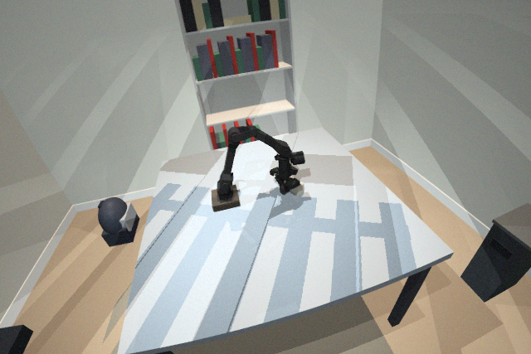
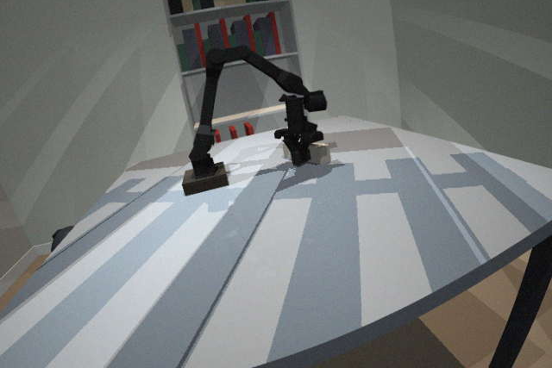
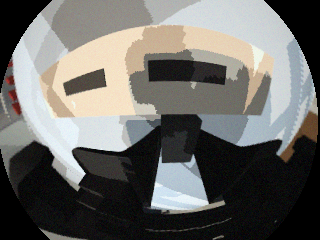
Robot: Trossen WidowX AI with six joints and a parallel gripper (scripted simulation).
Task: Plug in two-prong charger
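My gripper tip is now 2 cm short of the black two-prong charger, 1 cm to the right of it and 1 cm below it.
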